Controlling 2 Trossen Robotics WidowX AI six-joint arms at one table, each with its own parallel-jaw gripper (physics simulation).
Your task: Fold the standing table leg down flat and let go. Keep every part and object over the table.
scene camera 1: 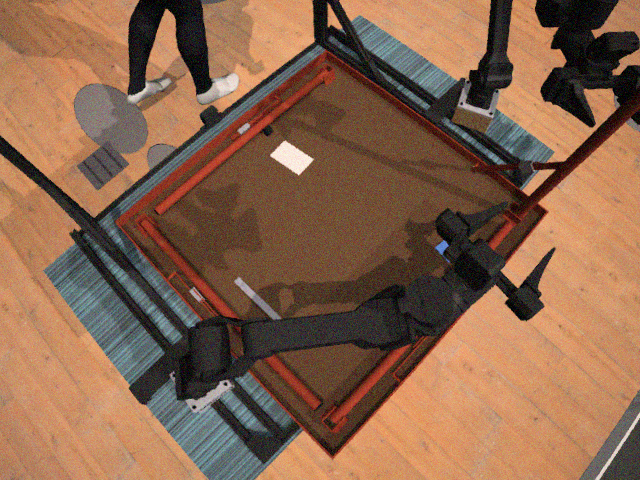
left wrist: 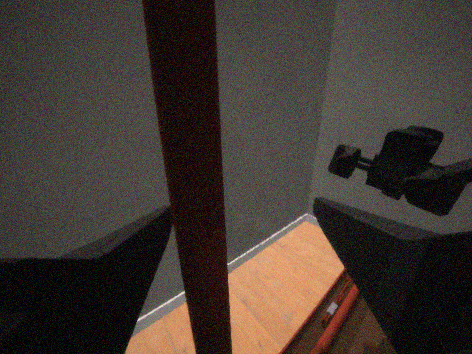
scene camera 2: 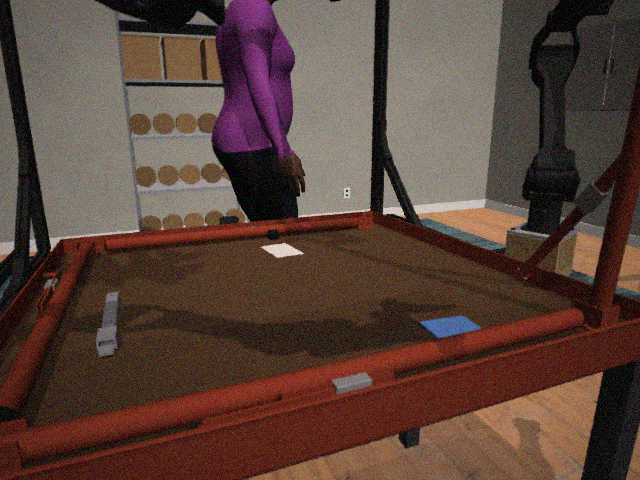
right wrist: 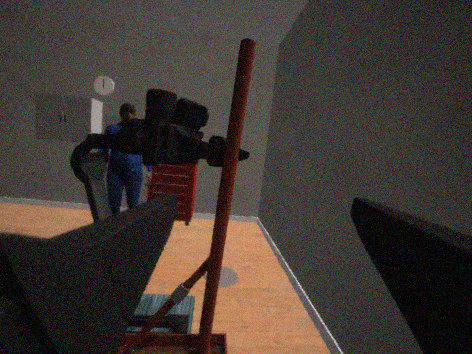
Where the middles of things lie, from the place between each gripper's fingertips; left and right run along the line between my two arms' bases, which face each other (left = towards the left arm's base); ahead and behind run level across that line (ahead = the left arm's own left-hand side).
Labels:
Right now my right hand is 43 cm above the blue card [scene camera 2: 438,328], 9 cm to the right of it and 8 cm past it. Also, from my right hand: white card [scene camera 1: 294,159] 54 cm behind, 44 cm below, 1 cm to the left; then grey bar [scene camera 2: 107,337] 43 cm below, 31 cm to the right, 29 cm behind.
I see the blue card 9 cm behind my left hand, 14 cm to the right of it and 45 cm below it. Also, from my left hand: white card 55 cm behind, 22 cm to the right, 46 cm below; grey bar 30 cm behind, 55 cm to the right, 45 cm below.

